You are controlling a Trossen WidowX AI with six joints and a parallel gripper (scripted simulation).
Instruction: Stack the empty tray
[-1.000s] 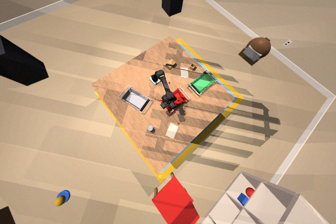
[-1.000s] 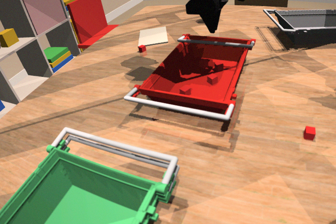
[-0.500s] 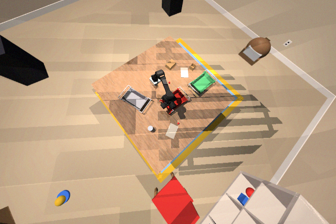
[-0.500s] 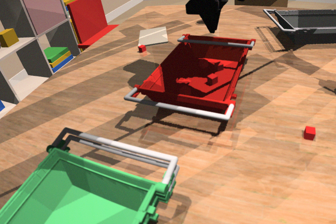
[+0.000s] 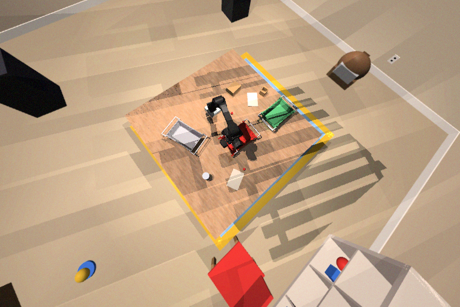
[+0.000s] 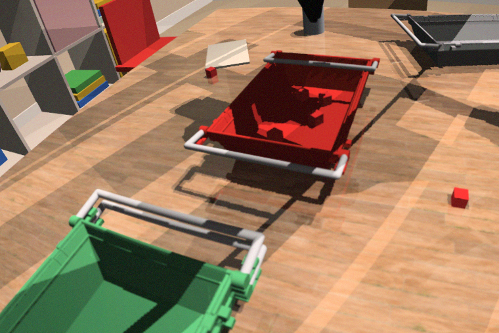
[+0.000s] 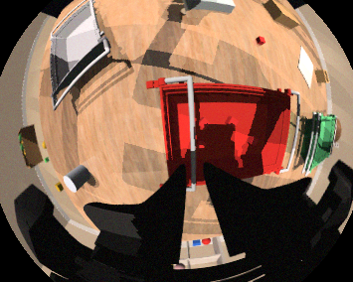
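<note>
The grey tray is 260 mm behind my gripper tip, 300 mm to the right of it and 90 mm below it. Also, from my gripper tip: grey cylinder 130 mm ahead, 310 mm to the right, 100 mm below.
</note>
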